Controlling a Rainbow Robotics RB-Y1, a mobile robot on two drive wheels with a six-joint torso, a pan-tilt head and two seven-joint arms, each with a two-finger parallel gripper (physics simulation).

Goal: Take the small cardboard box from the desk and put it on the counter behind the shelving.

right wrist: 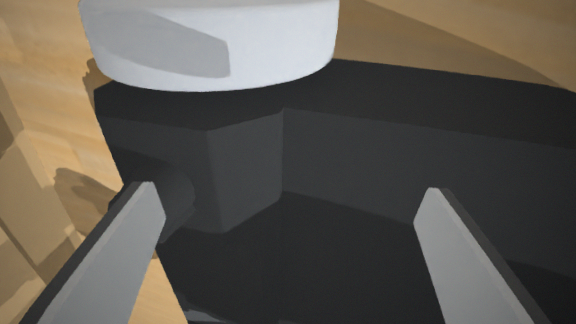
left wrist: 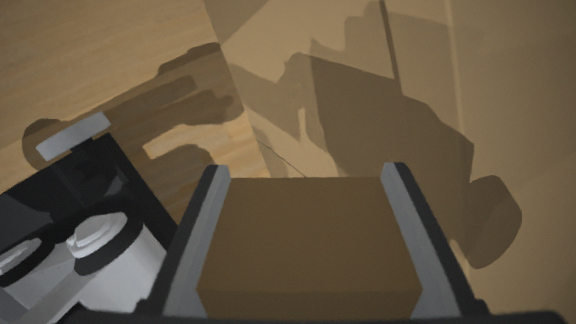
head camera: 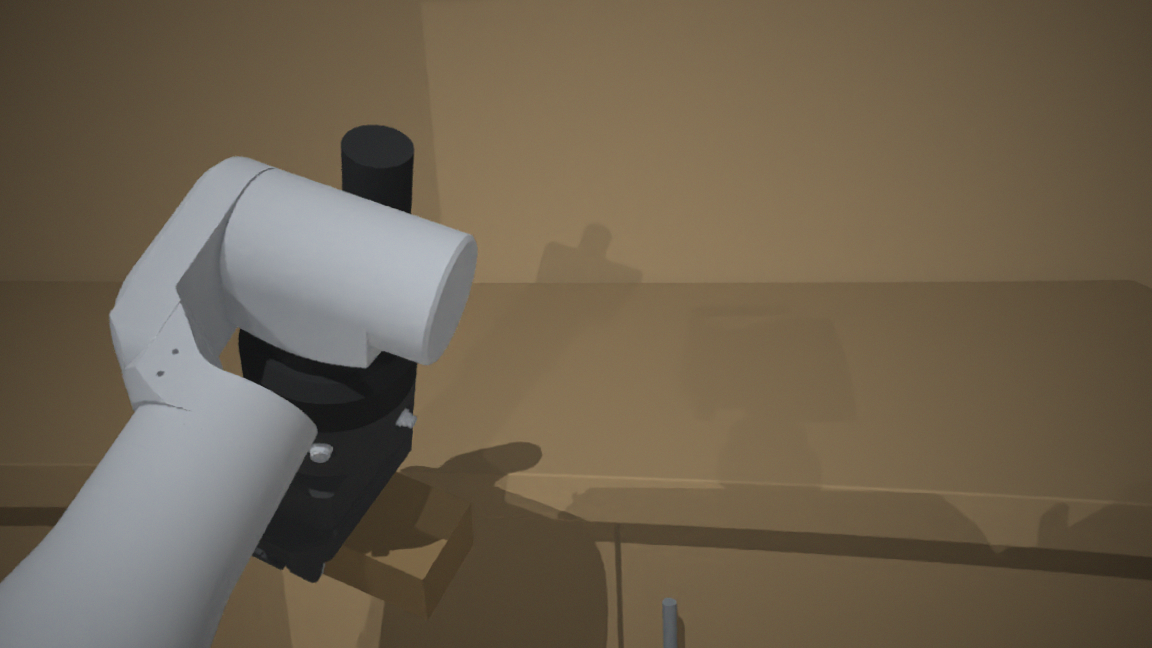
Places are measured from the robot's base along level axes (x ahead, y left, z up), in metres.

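Pixels of known places: left gripper, fingertip midpoint: (left wrist: 305, 180) (head camera: 337, 530); right gripper, fingertip midpoint: (right wrist: 289, 203).
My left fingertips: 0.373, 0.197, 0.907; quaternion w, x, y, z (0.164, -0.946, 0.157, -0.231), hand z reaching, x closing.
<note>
Behind a point stands the place of what it marks, as x, y, z.
The small cardboard box (head camera: 449, 556) @(0.333, 0.111, 0.910) (left wrist: 310, 235) @(0.361, 0.194, 0.934) is held between the fingers of my left gripper (left wrist: 305, 180) @(0.373, 0.197, 0.907). In the head view the box shows below and beside the black gripper body, its near corner toward the bottom; the fingers are hidden there. A tan counter (head camera: 926, 386) @(0.610, -0.285, 0.911) runs across the head view, and it also shows at the right of the left wrist view (left wrist: 530, 100). The box appears in front of the counter's front edge; its height against the top is hard to tell. My right gripper (right wrist: 289, 203) @(-0.101, -0.234, 0.263) is open, with its fingers wide apart above the robot's black base.
Cabinet fronts (head camera: 886, 600) @(0.436, -0.201, 0.805) with a thin upright handle (head camera: 669, 624) @(0.422, -0.035, 0.792) lie below the counter edge. A tan wall (head camera: 765, 137) @(1.030, -0.207, 1.108) rises behind the counter. Wooden floor (left wrist: 100, 45) @(0.182, 0.463, 0.001) (right wrist: 55, 110) @(0.395, -0.086, 0.001) shows beside the black base (right wrist: 400, 165) @(-0.159, -0.195, 0.169). Shadows of the robot fall across the counter and cabinet.
</note>
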